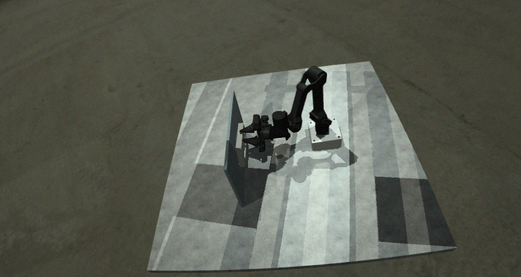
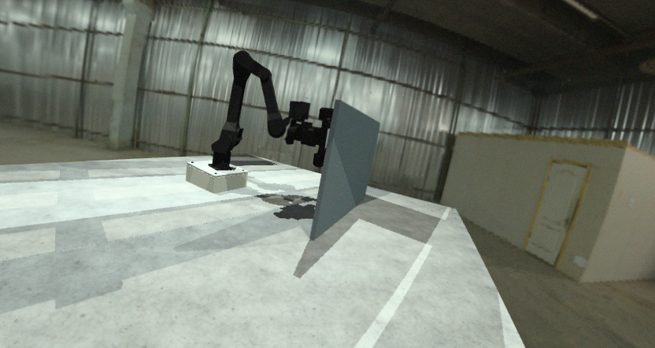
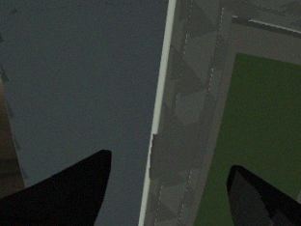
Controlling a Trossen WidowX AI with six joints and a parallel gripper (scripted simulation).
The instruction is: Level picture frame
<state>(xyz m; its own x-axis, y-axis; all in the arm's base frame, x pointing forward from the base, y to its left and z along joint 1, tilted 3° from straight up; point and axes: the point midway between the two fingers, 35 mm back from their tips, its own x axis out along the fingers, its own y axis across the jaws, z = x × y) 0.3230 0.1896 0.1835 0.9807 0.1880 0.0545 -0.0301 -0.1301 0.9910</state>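
The picture frame lies 1 cm ahead of my gripper tip, 1 cm to the left of it and 5 cm below it. Round my gripper tip: grey-blue wall panel (2 cm ahead, 1 cm to the left, 7 cm below).
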